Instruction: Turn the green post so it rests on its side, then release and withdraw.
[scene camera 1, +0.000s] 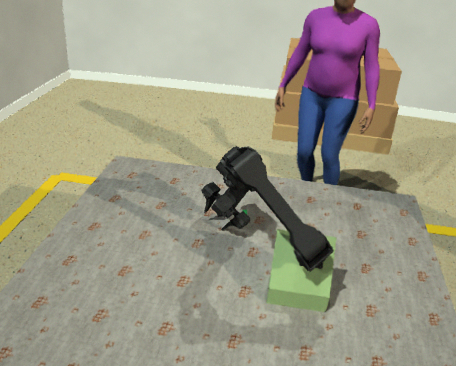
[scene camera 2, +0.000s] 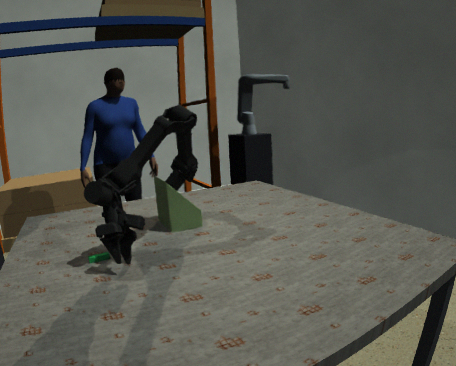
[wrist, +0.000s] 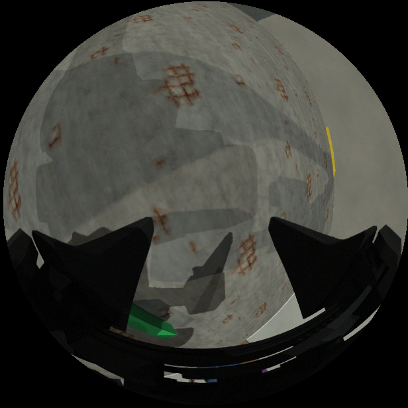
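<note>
The green post (scene camera 1: 245, 212) (scene camera 2: 99, 258) (wrist: 150, 323) lies on its side on the patterned table. In the first scene view a tiny piece of it shows beside the gripper. In the wrist view it is low, left of the middle, partly hidden by the left finger. My gripper (scene camera 1: 215, 219) (scene camera 2: 123, 262) (wrist: 213, 224) is open, with its fingers wide apart and nothing between them. It points down low over the table, close beside the post, and in the second scene view its fingers stand just to the right of the post's visible part.
A light green block with a sloped top (scene camera 1: 299, 295) (scene camera 2: 180, 212) stands on the table (scene camera 1: 125, 320) (scene camera 2: 280, 300) at the arm's base. Beyond the table are a person in purple (scene camera 1: 332, 55), a person in blue (scene camera 2: 116, 120), cardboard boxes (scene camera 1: 382, 117) and another arm on a black pedestal (scene camera 2: 250, 157).
</note>
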